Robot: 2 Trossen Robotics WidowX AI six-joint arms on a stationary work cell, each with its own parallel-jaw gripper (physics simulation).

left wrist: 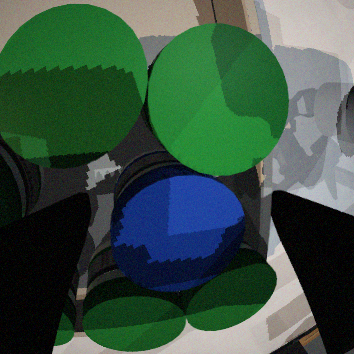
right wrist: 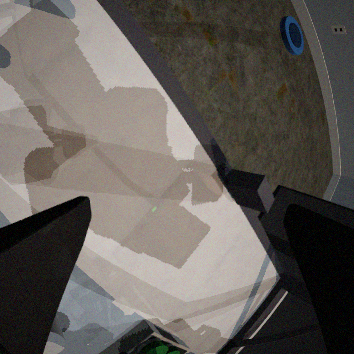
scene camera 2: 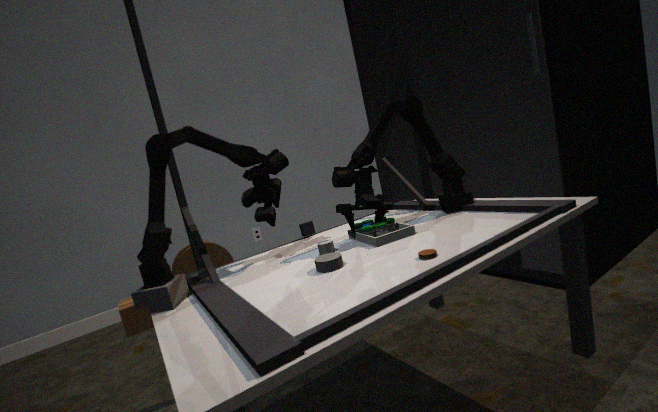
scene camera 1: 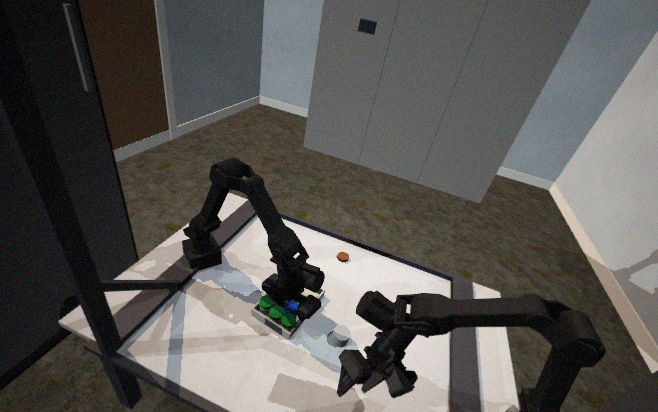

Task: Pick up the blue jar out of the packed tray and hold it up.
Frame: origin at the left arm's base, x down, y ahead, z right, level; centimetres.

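Seen in the pictures: left gripper, fingertip midpoint: (left wrist: 182, 202) (scene camera 2: 365, 232) (scene camera 1: 292, 314); right gripper, fingertip midpoint: (right wrist: 191, 211) (scene camera 2: 275, 216) (scene camera 1: 351, 393); left arm's base, link origin: (scene camera 2: 454, 193) (scene camera 1: 201, 245); right arm's base, link origin: (scene camera 2: 158, 283).
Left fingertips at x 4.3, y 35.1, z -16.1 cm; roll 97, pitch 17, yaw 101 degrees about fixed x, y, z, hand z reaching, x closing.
Note:
Pixels of each thing's top centre, then the offset from my left fingertips to it.
- blue jar, top centre: (left wrist: 182, 242) (scene camera 1: 291, 306) dx -2.8, dy -0.7, dz +0.3 cm
- grey tray, top centre: (left wrist: 76, 141) (scene camera 1: 290, 298) (scene camera 2: 378, 227) dx -1.1, dy -4.5, dz -1.7 cm
- small light grey cylinder, top centre: (right wrist: 44, 343) (scene camera 1: 342, 332) (scene camera 2: 324, 242) dx -1.8, dy +13.1, dz -8.9 cm
- wider grey cylinder, top centre: (scene camera 2: 327, 257) dx -1.3, dy +11.2, dz -24.3 cm
- orange disc, top centre: (scene camera 2: 427, 251) (scene camera 1: 343, 255) dx +0.5, dy -14.1, dz -30.7 cm
The blue jar (scene camera 1: 291, 306) (left wrist: 177, 232) stands among jars with green lids (scene camera 1: 288, 320) (left wrist: 218, 100) (scene camera 2: 384, 225) in the grey tray (scene camera 1: 272, 326) (scene camera 2: 395, 236). Its blue lid shows from above in the left wrist view. My left gripper (left wrist: 182, 202) (scene camera 2: 366, 226) is open and low over the tray, with one finger on each side of the blue jar and gaps between them and its lid. In scene camera 1 my left arm partly hides the tray. My right gripper (right wrist: 191, 211) is open and empty, raised above the table away from the tray.
A small light grey cylinder (scene camera 1: 341, 334) (scene camera 2: 326, 246) stands beside the tray, and a wider grey cylinder (scene camera 2: 328, 262) stands near it. An orange disc (scene camera 1: 343, 256) (scene camera 2: 427, 254) lies on the table. Green lids crowd closely around the blue one.

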